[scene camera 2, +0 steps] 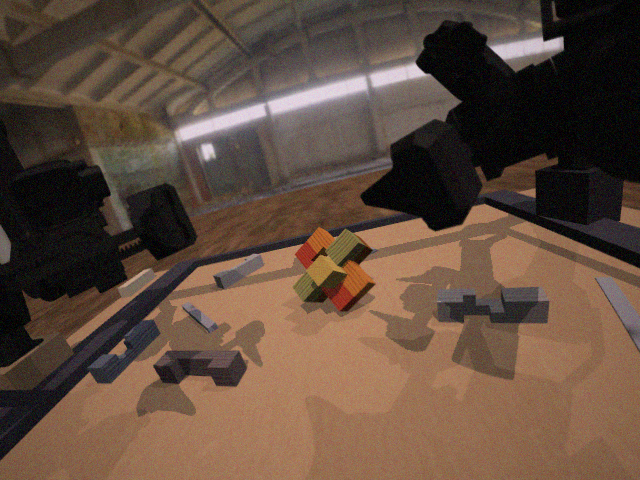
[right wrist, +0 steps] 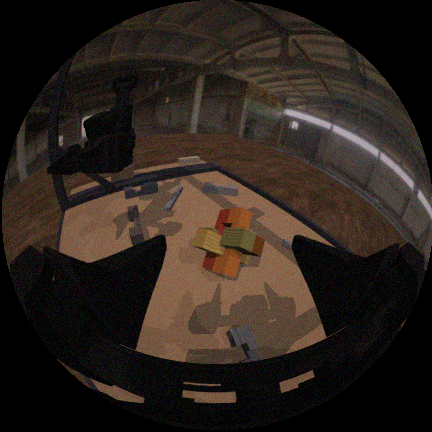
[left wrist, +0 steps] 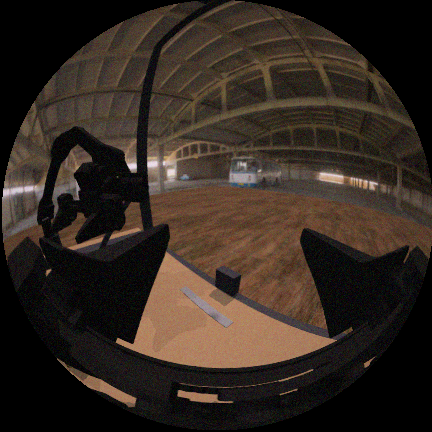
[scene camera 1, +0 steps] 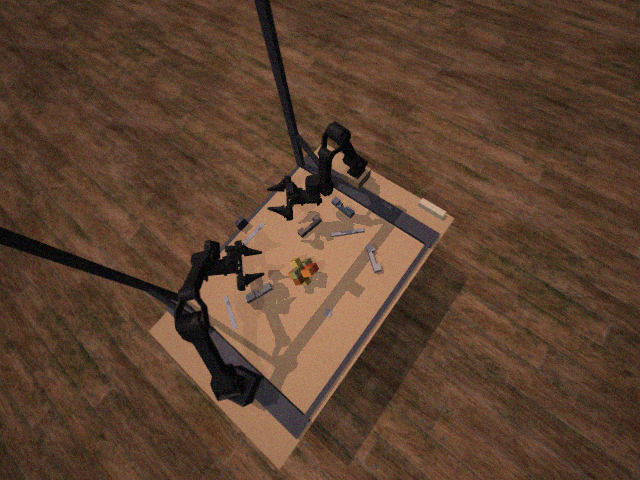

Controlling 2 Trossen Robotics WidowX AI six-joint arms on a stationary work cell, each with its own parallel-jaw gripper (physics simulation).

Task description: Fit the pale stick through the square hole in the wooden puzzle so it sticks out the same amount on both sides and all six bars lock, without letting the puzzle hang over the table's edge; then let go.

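Note:
The wooden puzzle of orange-red, green and yellow bars rests on the table near its middle, well inside the dark border. The pale stick, a cream bar, lies apart from it, outside the border at the right end of the table in scene camera 1. My right gripper is open and empty, above the table and facing the puzzle. My left gripper is open and empty, above the table edge, away from stick and puzzle. The square hole cannot be made out clearly.
Notched bars, one grey, one dark brown and one blue-grey, lie around the puzzle. Another bar and thin grey strips lie there too. A dark block stands at the border.

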